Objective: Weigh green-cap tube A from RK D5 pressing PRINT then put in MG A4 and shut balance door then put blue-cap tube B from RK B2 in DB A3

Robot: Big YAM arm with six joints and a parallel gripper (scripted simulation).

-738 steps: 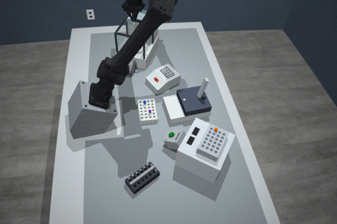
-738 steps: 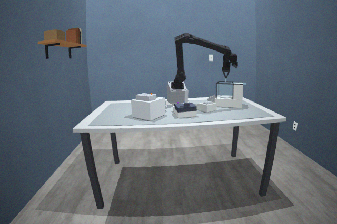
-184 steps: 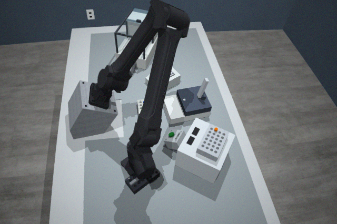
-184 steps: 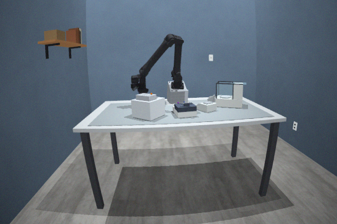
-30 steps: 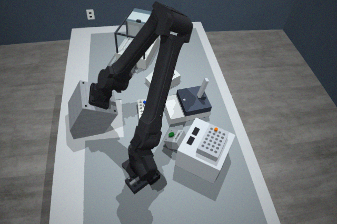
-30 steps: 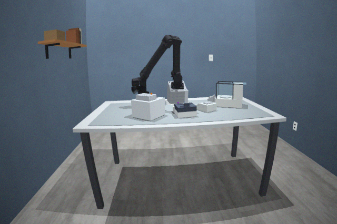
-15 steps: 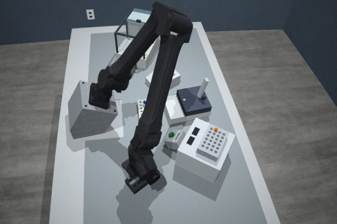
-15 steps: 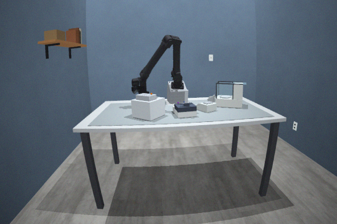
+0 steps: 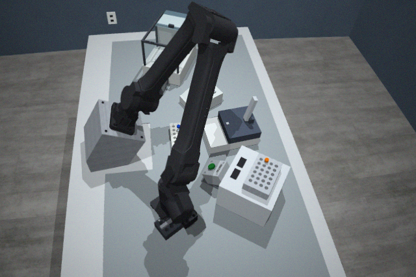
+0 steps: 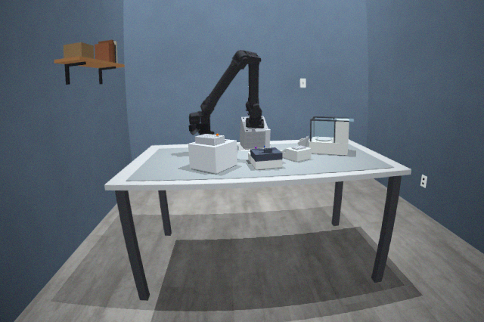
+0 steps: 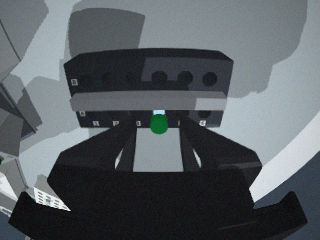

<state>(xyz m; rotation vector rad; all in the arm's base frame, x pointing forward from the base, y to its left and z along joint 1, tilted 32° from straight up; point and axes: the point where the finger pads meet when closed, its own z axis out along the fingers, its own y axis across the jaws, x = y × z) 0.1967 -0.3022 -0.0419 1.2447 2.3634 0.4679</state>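
My hand is 3 cm above the black magnet block, 2 cm short of it and 1 cm to the left of it. The rest, counted from my hand: white tube rack 33 cm to the left, 5 cm ahead, 4 cm below; then dry block DB 53 cm to the left, 14 cm ahead, 2 cm below; then tube B 36 cm to the left, 3 cm ahead, 2 cm below.
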